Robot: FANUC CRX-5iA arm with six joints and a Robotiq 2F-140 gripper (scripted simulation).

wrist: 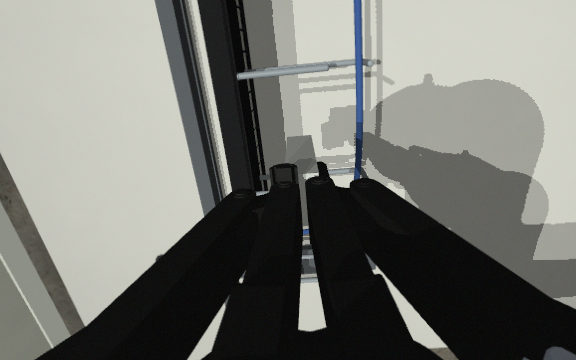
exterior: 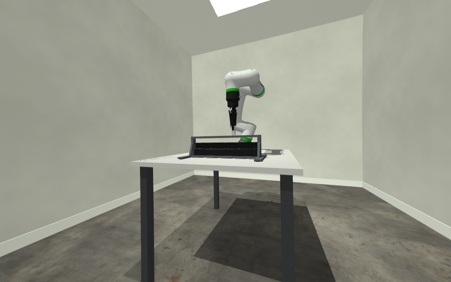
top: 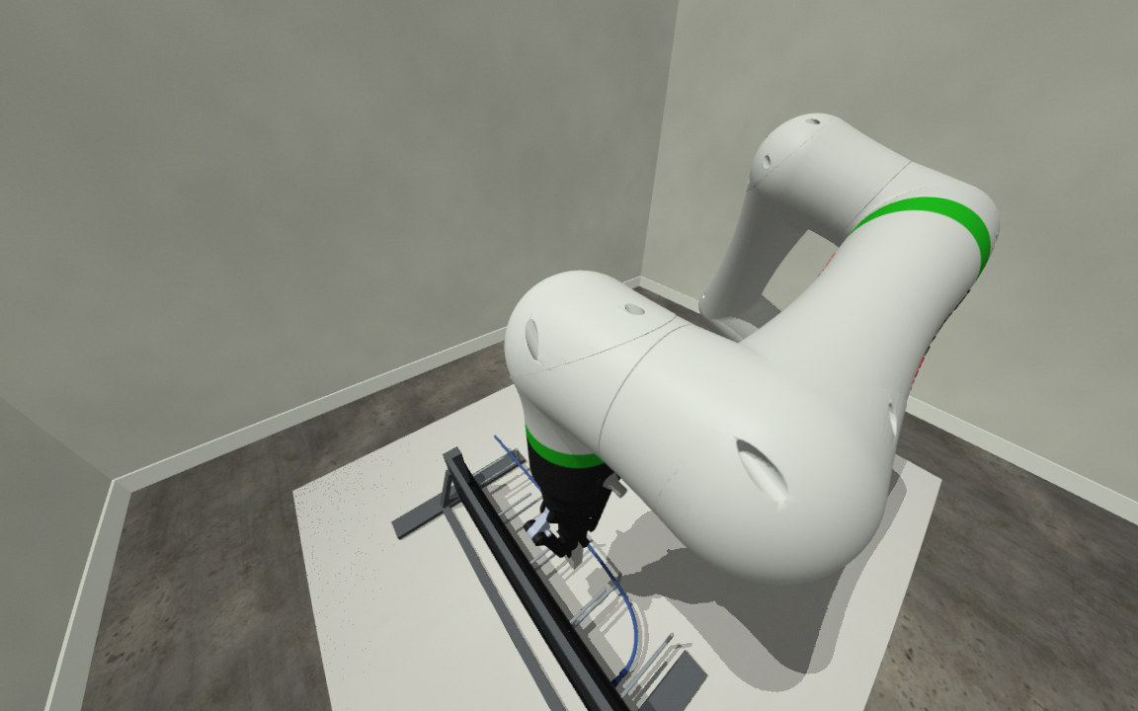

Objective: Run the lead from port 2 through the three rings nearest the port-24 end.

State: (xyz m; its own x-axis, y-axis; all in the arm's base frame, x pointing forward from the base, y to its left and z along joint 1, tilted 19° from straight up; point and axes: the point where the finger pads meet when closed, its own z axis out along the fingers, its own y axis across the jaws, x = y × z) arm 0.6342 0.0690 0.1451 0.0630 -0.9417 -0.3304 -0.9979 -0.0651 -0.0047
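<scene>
Now: the rack 60 mm ahead of my hand, 50 mm to the right of it and 110 mm below it.
</scene>
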